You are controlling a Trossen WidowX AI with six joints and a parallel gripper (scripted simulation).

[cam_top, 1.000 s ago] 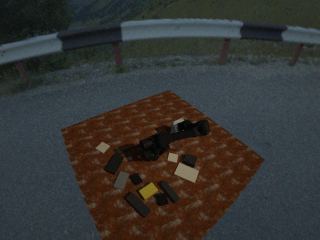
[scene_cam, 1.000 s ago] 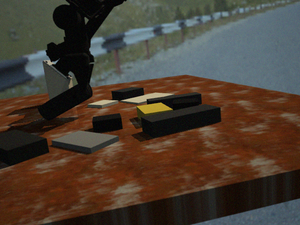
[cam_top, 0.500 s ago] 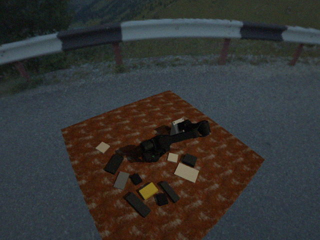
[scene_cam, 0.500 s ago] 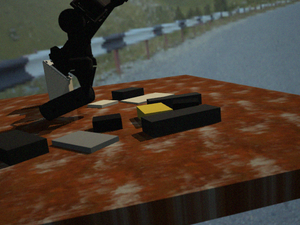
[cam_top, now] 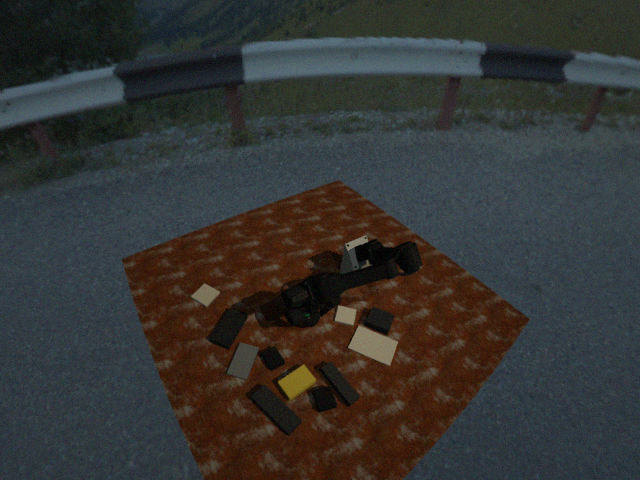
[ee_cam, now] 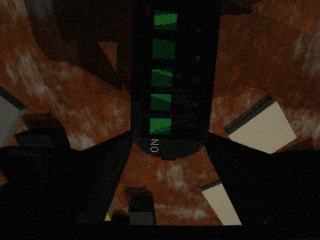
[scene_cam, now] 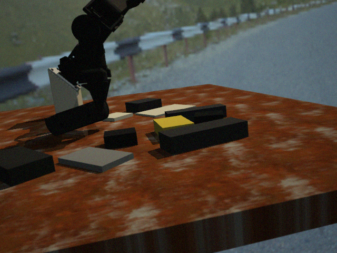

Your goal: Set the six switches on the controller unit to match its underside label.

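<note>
Now: gripper tip 140 mm past the cream tile, 50 mm above it and 20 mm to the right of it. Also, from my gripper tip: cream plate (170 mm to the left, 160 mm behind, 50 mm below); then grey plate (270 mm ahead, 50 mm below, 10 mm to the left); then yellow block (160 mm to the left, 150 mm ahead, 40 mm below).
</note>
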